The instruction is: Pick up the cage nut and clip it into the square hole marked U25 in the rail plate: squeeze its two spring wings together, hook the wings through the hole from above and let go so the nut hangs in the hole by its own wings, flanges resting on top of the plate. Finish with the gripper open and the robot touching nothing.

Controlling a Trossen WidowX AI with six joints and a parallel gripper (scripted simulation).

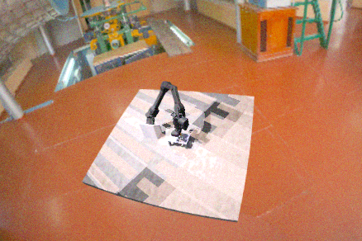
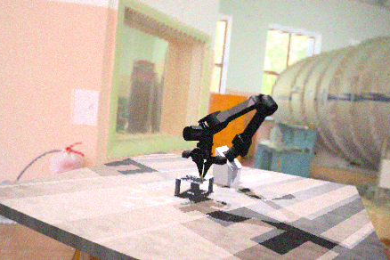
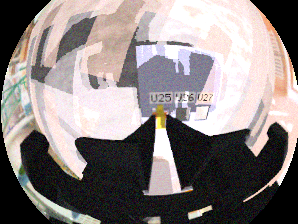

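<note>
My gripper tip is 10 mm above the small yellow cage nut. From my gripper tip the other things lie so: label 20 mm ahead, 30 mm to the right, 10 mm below.
</note>
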